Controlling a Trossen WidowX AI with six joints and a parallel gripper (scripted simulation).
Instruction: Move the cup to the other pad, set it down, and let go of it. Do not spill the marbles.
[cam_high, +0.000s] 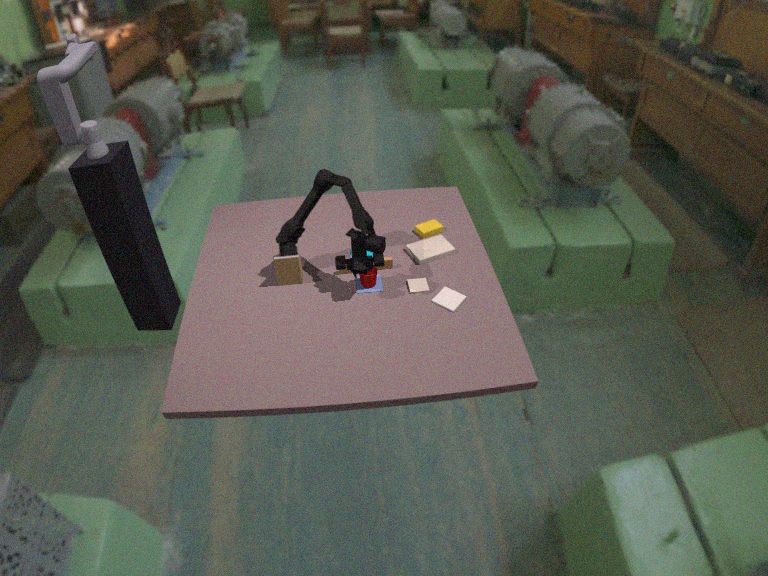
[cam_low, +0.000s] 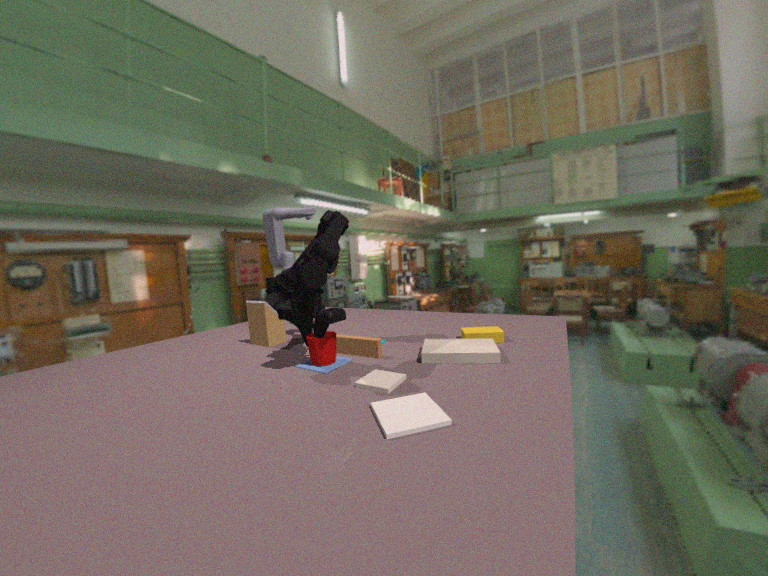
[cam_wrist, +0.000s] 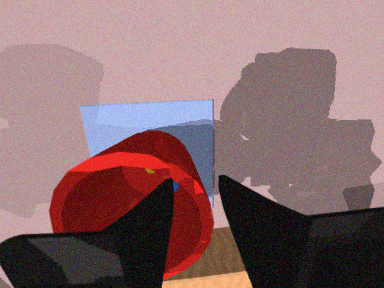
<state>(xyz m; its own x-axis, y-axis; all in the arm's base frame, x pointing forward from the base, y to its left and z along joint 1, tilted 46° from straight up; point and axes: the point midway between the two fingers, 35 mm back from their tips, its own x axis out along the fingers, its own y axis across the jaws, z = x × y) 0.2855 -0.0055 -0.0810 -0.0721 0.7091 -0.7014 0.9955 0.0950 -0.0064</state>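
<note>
My gripper tip is now 20 mm short of the blue marble, 20 mm to the right of it and 20 mm above it. From my gripper tip the other things lie so: red cup (30 mm ahead); blue pad (30 mm ahead, 50 mm below); yellow marble (30 mm ahead, 20 mm below).
</note>
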